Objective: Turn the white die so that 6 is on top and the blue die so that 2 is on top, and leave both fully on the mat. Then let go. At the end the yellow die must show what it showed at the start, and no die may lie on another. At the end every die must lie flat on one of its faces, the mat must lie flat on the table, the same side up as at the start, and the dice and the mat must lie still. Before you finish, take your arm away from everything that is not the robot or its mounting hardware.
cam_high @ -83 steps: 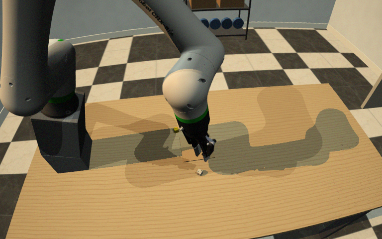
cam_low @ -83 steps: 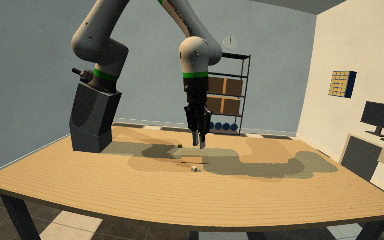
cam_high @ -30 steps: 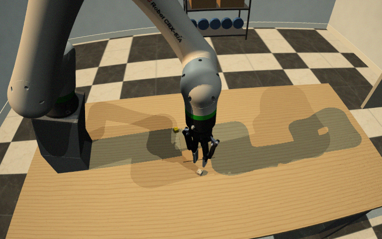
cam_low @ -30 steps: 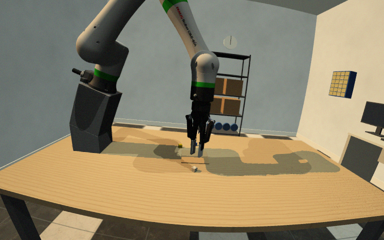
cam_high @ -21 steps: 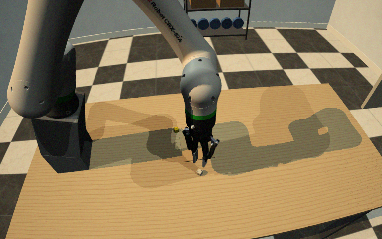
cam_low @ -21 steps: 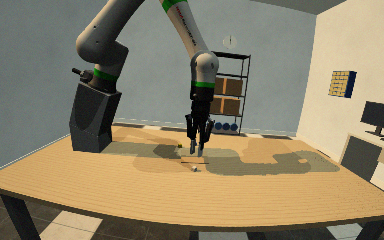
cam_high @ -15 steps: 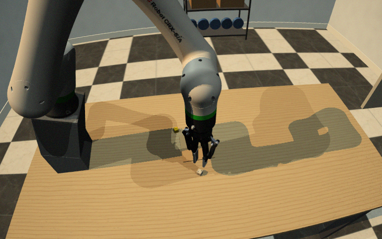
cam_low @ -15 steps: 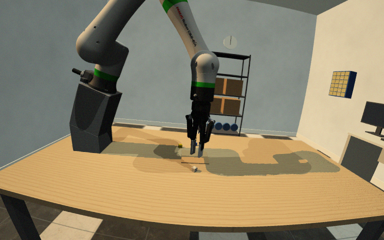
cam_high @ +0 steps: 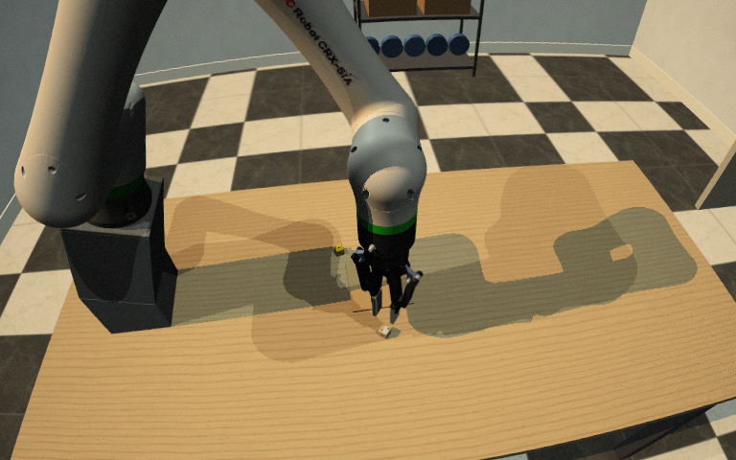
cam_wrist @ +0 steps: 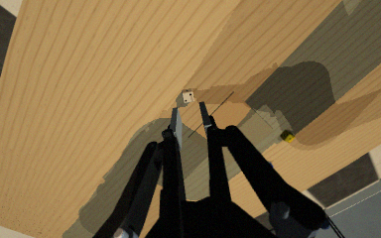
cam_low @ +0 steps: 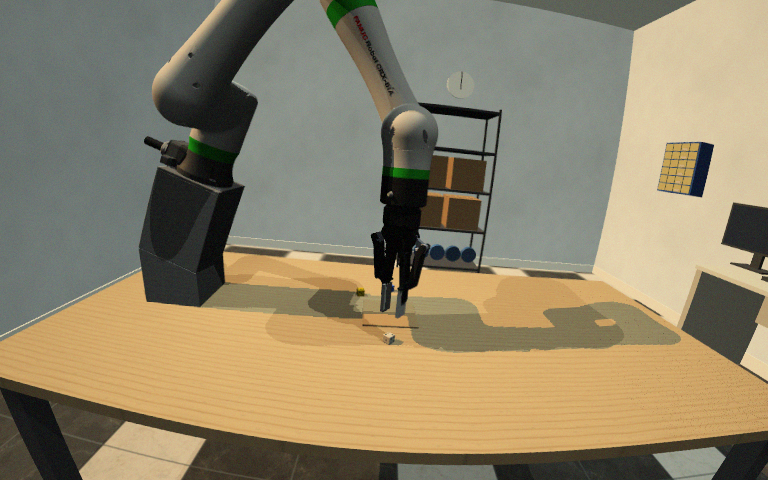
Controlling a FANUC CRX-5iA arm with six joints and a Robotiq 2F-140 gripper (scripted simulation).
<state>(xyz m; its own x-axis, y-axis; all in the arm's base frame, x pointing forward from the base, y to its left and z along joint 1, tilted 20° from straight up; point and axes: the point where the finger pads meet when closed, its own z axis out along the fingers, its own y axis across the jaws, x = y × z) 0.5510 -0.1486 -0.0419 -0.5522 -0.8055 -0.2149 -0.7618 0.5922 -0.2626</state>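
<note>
My hand is 10 cm above the white die. The rest, counted from my hand: blue die 1 cm ahead, 29 cm to the left, 10 cm below; tan mat 13 cm to the left, 10 cm below; yellow die 8 cm behind, 24 cm to the left, 10 cm below.
</note>
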